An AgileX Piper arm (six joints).
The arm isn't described. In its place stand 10 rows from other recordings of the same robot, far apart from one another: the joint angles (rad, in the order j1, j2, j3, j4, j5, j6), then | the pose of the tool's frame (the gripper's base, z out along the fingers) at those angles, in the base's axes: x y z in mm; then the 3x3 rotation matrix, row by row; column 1 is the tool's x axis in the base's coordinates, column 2 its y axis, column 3 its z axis.
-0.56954, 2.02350, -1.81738, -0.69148, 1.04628, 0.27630 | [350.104 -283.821 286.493], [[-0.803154 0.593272 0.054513], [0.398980 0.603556 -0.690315], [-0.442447 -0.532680 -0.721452]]
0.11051, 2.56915, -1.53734, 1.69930, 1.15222, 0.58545 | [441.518 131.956 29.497], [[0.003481 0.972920 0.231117], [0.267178 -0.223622 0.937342], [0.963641 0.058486 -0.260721]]
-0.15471, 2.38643, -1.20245, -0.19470, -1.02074, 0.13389 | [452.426 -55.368 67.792], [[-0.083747 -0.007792 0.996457], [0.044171 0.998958 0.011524], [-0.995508 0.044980 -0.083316]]
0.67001, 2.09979, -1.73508, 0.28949, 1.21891, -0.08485 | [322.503 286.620 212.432], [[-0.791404 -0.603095 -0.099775], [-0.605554 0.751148 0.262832], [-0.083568 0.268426 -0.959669]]
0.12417, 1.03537, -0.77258, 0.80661, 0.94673, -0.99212 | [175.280 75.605 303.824], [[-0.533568 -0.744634 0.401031], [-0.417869 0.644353 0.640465], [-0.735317 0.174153 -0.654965]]
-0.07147, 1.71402, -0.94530, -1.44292, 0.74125, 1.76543 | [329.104 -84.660 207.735], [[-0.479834 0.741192 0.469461], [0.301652 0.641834 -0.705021], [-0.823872 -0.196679 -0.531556]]
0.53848, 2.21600, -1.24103, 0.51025, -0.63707, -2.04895 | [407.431 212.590 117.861], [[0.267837 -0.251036 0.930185], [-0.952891 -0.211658 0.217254], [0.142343 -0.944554 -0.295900]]
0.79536, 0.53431, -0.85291, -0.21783, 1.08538, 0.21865 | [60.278 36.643 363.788], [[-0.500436 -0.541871 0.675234], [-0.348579 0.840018 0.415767], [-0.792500 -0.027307 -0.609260]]
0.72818, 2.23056, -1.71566, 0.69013, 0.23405, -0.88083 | [375.210 352.555 186.941], [[-0.266586 -0.819680 0.507008], [-0.506454 0.566700 0.649889], [-0.820022 -0.083525 -0.566204]]
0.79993, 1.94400, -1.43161, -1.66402, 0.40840, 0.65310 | [342.056 300.501 257.093], [[0.206559 -0.434272 0.876779], [-0.910103 0.243725 0.335128], [-0.359230 -0.867183 -0.344889]]
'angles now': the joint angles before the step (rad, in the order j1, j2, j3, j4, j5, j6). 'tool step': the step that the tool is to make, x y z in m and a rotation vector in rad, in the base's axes. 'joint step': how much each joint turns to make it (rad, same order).
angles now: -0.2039, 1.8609, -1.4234, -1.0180, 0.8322, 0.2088
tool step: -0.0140, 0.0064, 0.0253, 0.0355, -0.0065, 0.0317
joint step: -0.0001, -0.0796, 0.0030, 0.1033, 0.0100, -0.1174
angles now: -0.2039, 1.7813, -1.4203, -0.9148, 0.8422, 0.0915
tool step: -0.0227, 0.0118, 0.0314, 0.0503, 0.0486, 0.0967
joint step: 0.0000, -0.1089, -0.0003, 0.1835, 0.0382, -0.2539
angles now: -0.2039, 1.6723, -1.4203, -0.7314, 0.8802, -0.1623
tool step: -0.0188, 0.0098, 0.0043, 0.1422, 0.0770, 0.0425
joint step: -0.0144, -0.0569, 0.0134, 0.2256, 0.0784, -0.1839
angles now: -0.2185, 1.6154, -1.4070, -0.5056, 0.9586, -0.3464
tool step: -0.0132, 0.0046, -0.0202, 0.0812, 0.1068, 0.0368
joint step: -0.0136, -0.0182, 0.0752, 0.1020, 0.0332, -0.0976
